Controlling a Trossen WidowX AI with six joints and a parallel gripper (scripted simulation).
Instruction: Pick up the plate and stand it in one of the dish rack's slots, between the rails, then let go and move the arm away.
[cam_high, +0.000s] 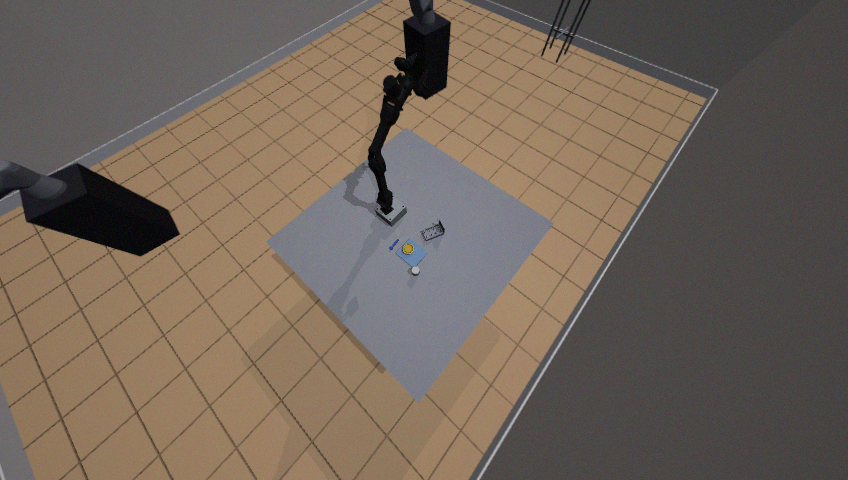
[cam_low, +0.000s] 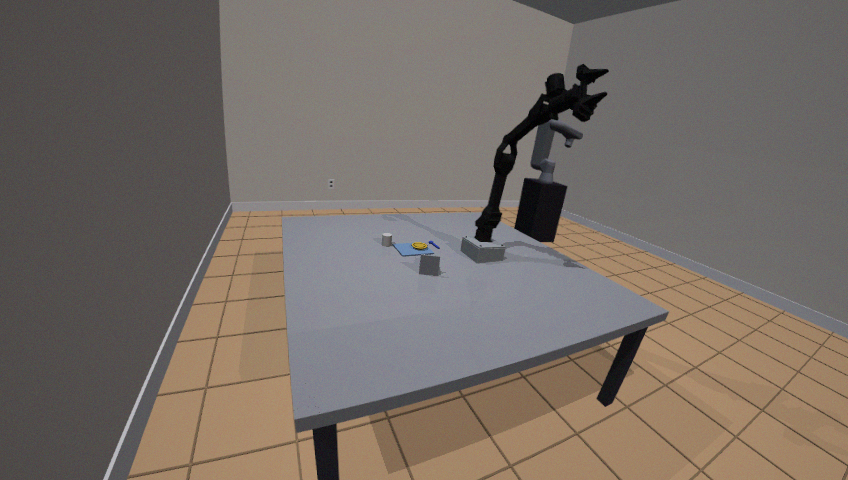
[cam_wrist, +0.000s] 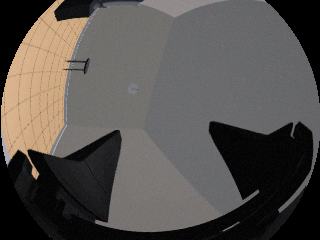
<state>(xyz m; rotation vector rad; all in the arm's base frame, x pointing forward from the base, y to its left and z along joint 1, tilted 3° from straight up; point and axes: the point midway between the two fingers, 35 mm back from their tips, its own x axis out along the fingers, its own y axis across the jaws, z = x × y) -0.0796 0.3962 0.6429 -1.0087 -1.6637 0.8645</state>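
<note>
The yellow plate lies 72 cm below my gripper tip, 46 cm to the right of it and 39 cm ahead of it. From my gripper tip the other things lie so: blue mat 73 cm below, 46 cm to the right, 42 cm ahead; white cup 71 cm below, 53 cm ahead, 52 cm to the right; grey dish rack 71 cm below, 40 cm ahead, 27 cm to the right.
</note>
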